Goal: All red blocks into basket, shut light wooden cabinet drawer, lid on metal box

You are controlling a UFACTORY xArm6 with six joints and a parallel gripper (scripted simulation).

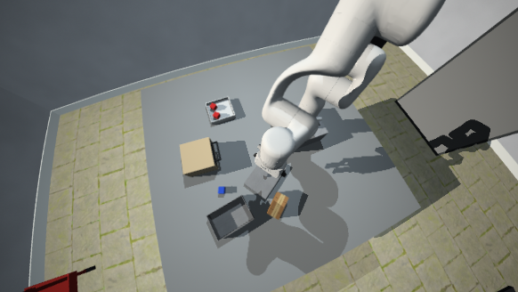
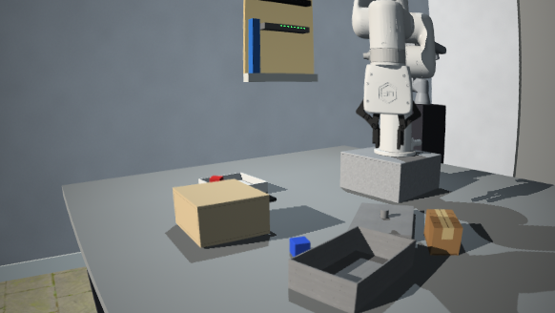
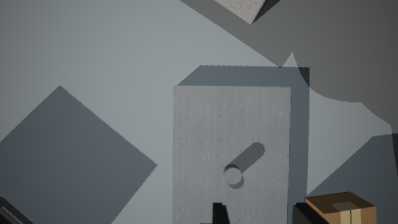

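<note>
The knobbed lid lies 17 cm below my hand. From my hand the other things lie so: blue block 22 cm ahead, 4 cm to the left, 17 cm below; then green block 4 cm behind, 13 cm to the left, 17 cm below; then cardboard box 3 cm behind, 15 cm to the left, 15 cm below.
</note>
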